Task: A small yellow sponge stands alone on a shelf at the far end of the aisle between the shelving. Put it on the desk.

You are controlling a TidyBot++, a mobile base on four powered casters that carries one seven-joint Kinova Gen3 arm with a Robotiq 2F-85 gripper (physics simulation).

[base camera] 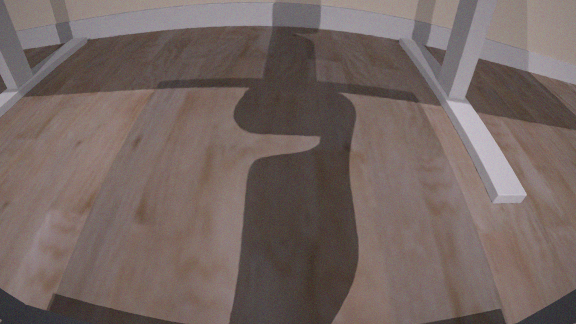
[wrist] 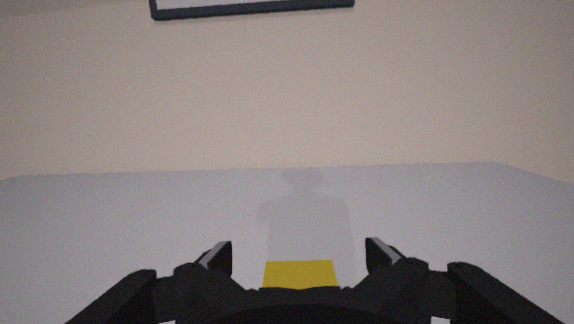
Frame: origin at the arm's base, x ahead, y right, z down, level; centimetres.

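Seen in the pictures: gripper, between the fingertips: [wrist: 298,254].
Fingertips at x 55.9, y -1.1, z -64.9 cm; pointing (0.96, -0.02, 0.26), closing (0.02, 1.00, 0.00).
Note:
A point is followed by its place in that frame.
The yellow sponge [wrist: 300,274] {z -59.8, x 60.2, y -1.0 cm} lies on the pale grey desk top [wrist: 125,220] {z -55.3, x 79.6, y -32.4 cm} in the wrist view, at the bottom middle. Its near part is hidden behind the gripper's body. My gripper [wrist: 298,254] {z -64.9, x 55.9, y -1.1 cm} is open and empty, with its two black fingers wide apart to the left and right of the sponge in the view and clear of it. How high the gripper stands over the desk top is hard to tell. The sponge does not show in the base camera view.
In the base view, white desk legs stand at the left [base camera: 12,57] {z 28.2, x 74.2, y -79.3 cm} and right [base camera: 465,55] {z 25.2, x 69.7, y 40.9 cm}; the right foot [base camera: 492,160] reaches toward the base. A beige wall [wrist: 300,100] {z -75.2, x 114.0, y 0.3 cm} stands behind the desk, with a dark-framed picture [wrist: 250,11] {z -98.8, x 112.2, y -12.3 cm} on it. The arm's shadow falls across the wooden floor [base camera: 165,200] {z 39.7, x 38.1, y -16.2 cm}.

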